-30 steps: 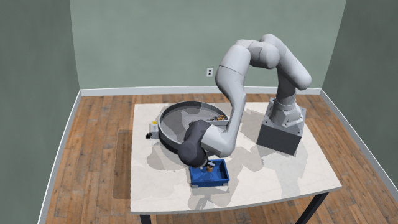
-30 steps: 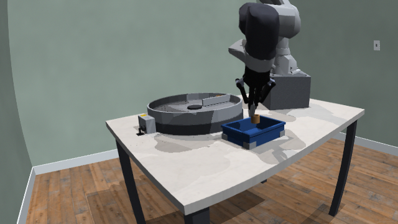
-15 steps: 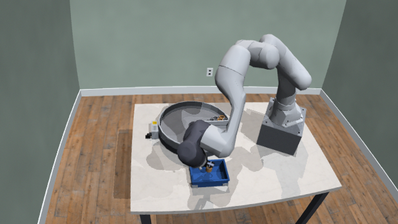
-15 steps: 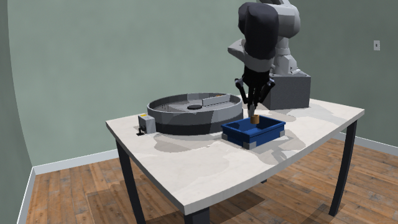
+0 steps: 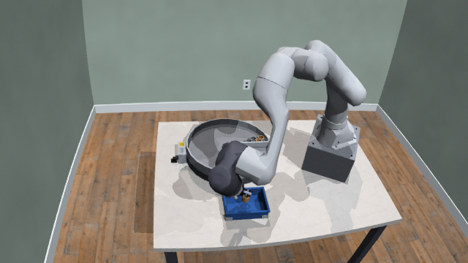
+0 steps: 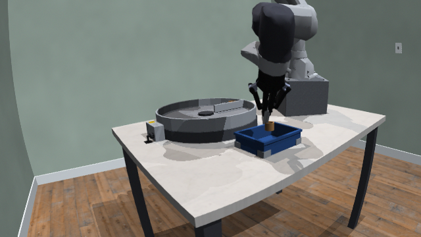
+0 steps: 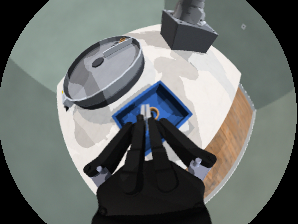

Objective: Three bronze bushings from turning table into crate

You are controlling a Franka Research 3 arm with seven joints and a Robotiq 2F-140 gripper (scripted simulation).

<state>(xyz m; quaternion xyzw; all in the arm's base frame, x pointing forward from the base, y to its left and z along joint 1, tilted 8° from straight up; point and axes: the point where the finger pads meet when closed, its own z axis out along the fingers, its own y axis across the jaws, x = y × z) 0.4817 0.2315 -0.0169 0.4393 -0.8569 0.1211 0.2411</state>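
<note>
Right now the blue crate is 8 cm below my hand and 2 cm behind it.
</note>
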